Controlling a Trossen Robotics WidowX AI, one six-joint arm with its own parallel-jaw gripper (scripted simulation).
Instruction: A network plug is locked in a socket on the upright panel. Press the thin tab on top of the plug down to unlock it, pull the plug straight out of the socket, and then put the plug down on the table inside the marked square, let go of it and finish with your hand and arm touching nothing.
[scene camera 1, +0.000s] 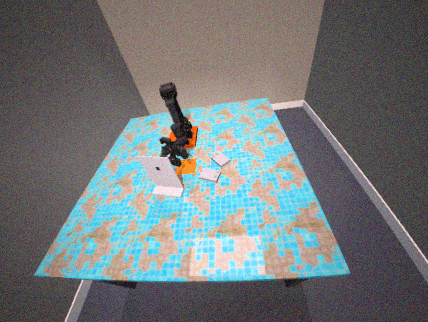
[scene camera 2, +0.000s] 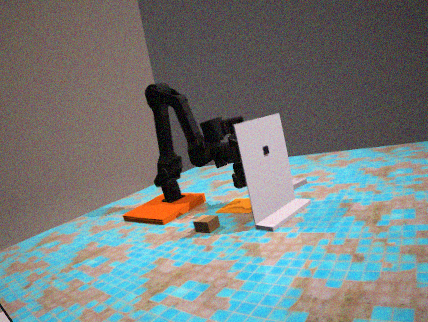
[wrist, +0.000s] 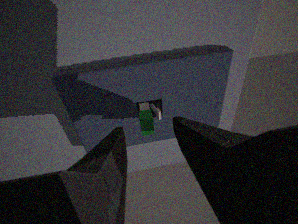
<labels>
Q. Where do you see my gripper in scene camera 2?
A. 255, 152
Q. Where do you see a white panel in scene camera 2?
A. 261, 143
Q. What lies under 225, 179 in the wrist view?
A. My gripper.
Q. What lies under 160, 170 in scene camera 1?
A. A white panel.
</labels>
